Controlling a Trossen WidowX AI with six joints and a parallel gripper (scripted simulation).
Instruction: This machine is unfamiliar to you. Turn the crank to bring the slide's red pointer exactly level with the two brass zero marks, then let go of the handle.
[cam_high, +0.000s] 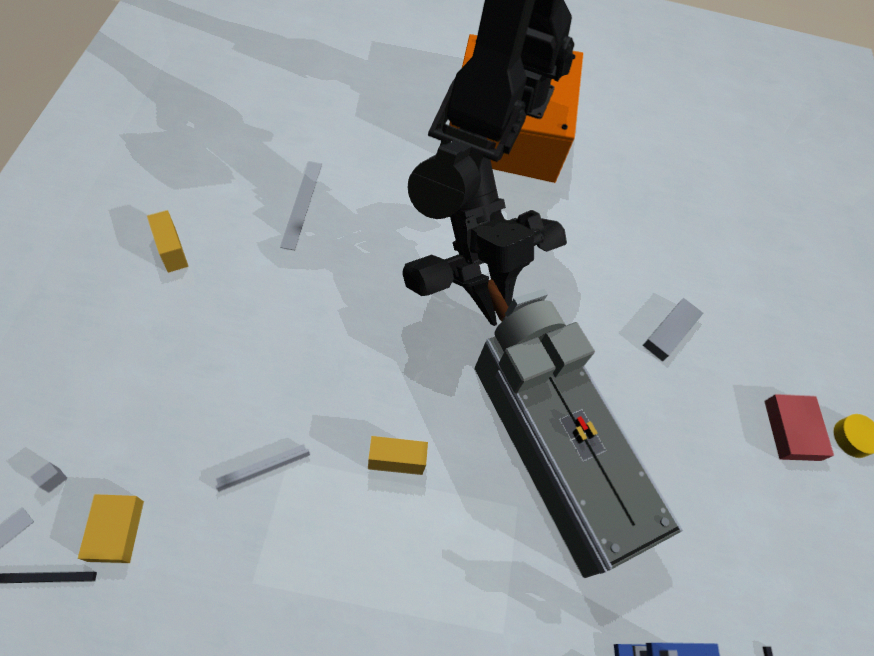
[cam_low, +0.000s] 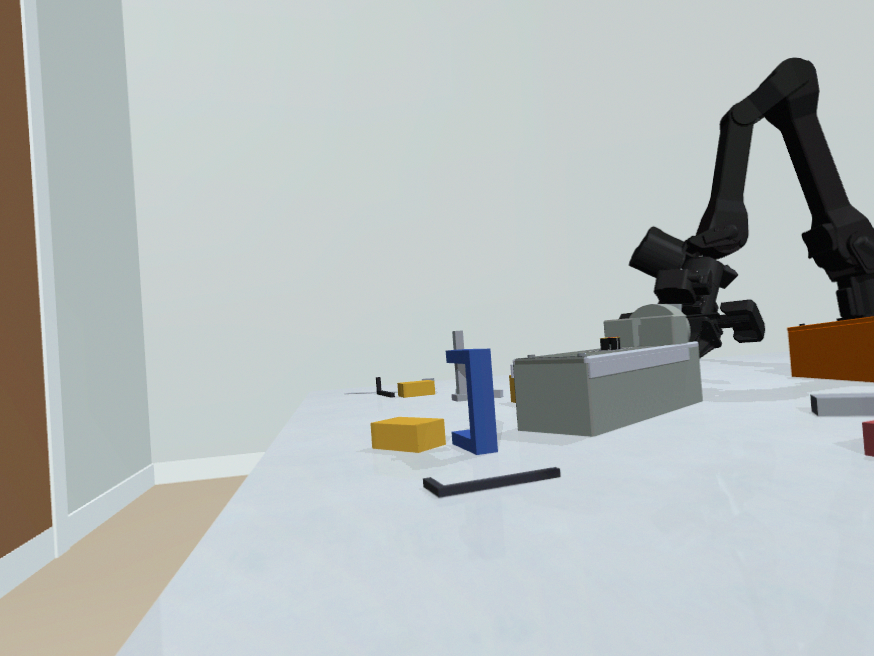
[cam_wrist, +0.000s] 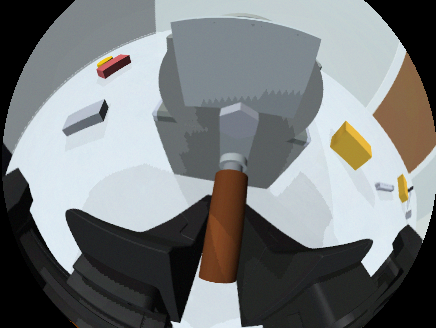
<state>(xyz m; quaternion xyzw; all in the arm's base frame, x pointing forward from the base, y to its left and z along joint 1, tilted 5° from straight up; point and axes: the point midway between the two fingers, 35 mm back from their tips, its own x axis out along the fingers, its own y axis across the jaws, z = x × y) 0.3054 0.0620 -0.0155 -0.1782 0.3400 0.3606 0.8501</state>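
Right now my gripper tip is 3 cm below the brown handle, 1 cm to the left of it and 1 cm past it. Also, from my gripper tip: red pointer 11 cm to the left, 11 cm ahead, 5 cm above; then grey block 21 cm to the left, 10 cm behind, 3 cm below; then blue clamp 28 cm ahead, 26 cm to the left, 2 cm above.
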